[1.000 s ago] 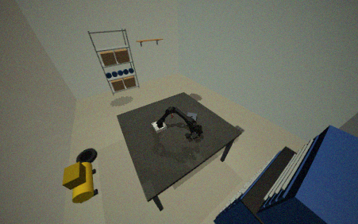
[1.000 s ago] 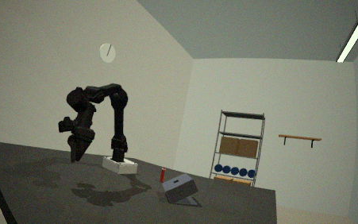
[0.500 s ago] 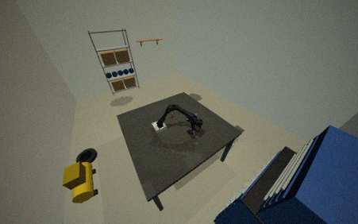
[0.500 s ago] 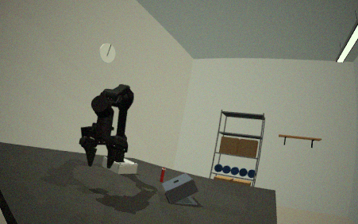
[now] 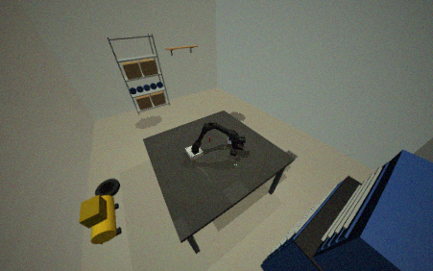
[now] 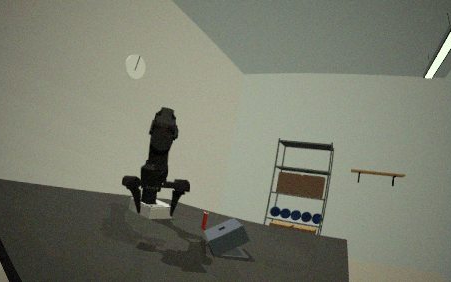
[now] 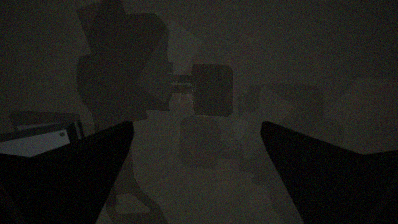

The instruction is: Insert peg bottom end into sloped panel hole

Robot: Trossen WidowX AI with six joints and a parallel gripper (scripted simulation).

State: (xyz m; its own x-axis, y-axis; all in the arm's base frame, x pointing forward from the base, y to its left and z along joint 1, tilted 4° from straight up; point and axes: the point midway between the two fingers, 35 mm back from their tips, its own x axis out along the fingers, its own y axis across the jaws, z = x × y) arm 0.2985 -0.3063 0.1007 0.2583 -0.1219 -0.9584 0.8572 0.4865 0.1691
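The red square peg lies 6 cm behind my gripper tip, 41 cm to the left of it and 4 cm below it. The rest, counted from my gripper tip: panel: 14 cm ahead, 19 cm to the left, 4 cm below.
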